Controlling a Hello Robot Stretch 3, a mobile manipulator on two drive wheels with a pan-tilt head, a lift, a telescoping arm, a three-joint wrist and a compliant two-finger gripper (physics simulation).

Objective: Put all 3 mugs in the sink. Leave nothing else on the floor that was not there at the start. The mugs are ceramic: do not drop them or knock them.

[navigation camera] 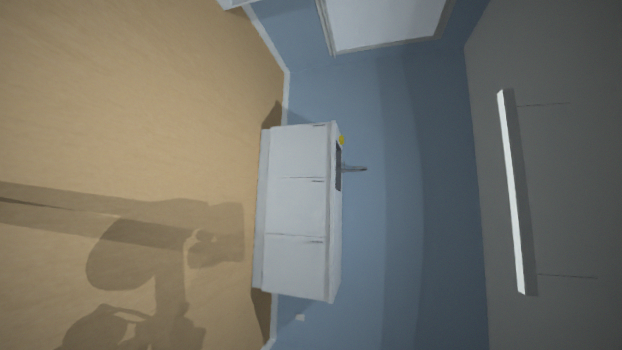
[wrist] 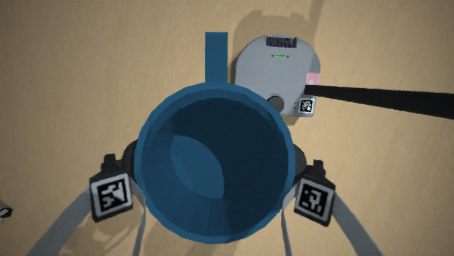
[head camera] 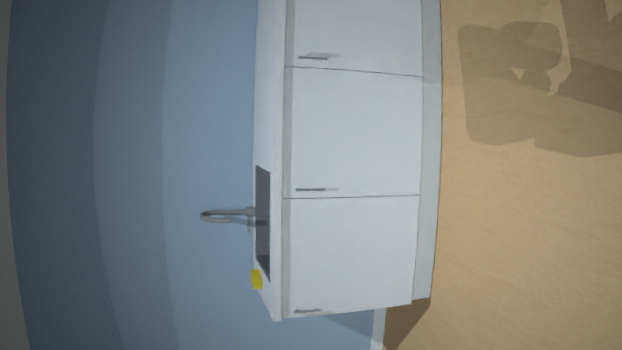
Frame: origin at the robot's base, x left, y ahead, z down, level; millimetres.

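Seen in the pictures: gripper, fingertip midpoint: (wrist: 216, 160).
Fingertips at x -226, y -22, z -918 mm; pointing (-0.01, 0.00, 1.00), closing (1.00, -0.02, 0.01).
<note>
A point is followed by its place in that frame.
A blue mug (wrist: 216, 220) @(x -224, y 6, z -953 mm) is held upright between the two fingertips in the wrist view, its open top facing the camera and its handle pointing to the top of the view. My gripper (wrist: 216, 160) @(x -226, y -22, z -917 mm) is shut on this mug, one fingertip on each side, high above the floor. The inside of the mug looks empty. The sink (head camera: 262, 215) @(x 76, y 2560, z -877 mm) (navigation camera: 338, 172) @(x 34, y 2553, z -883 mm) is a dark basin set in the white counter, with a grey faucet (head camera: 225, 214) (navigation camera: 355, 169) behind it. The bottom of the sink is hidden. The other two mugs do not show in these views.
The white cabinet (head camera: 352, 130) @(x -322, y 2051, z -533 mm) (navigation camera: 297, 205) @(x -303, y 2054, z -520 mm) stands against the blue wall. A yellow object (head camera: 256, 279) @(x 415, y 2449, z -941 mm) (navigation camera: 341, 140) @(x 411, y 2455, z -938 mm) sits on the counter beside the sink. My grey base (wrist: 275, 70) @(x -12, y -132, z -159 mm) and dark mast (wrist: 380, 97) @(x 116, y -68, z -603 mm) show in the wrist view. A shadow falls on the floor before the cabinet.
</note>
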